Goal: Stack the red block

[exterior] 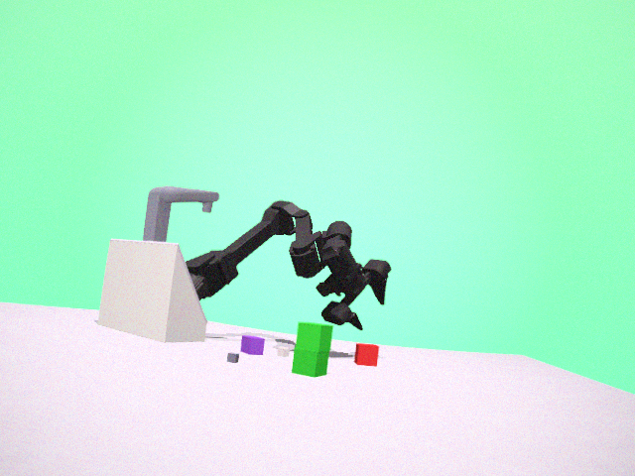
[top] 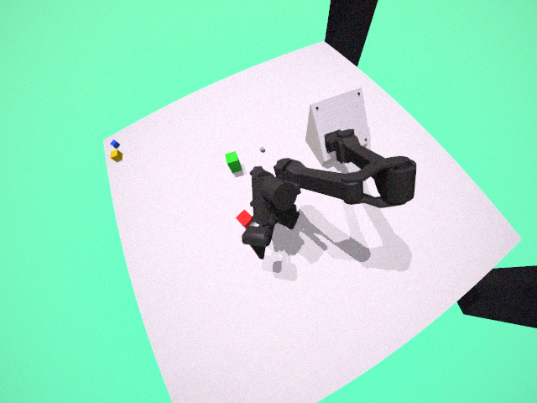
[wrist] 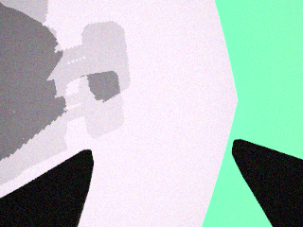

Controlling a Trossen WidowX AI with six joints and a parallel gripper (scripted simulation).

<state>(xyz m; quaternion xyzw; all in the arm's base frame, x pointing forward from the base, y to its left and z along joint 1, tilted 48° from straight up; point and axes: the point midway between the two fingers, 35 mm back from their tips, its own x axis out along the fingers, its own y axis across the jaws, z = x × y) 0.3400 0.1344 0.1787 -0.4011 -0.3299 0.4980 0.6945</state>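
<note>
Right now the red block is 30 mm ahead of my gripper tip, 130 mm to the right of it and 70 mm below it. The rest, counted from my gripper tip: small white cube 120 mm behind, 200 mm to the right, 90 mm below; purple block 170 mm behind, 230 mm to the right, 80 mm below; small grey cube 130 mm behind, 370 mm to the right, 90 mm below.
</note>
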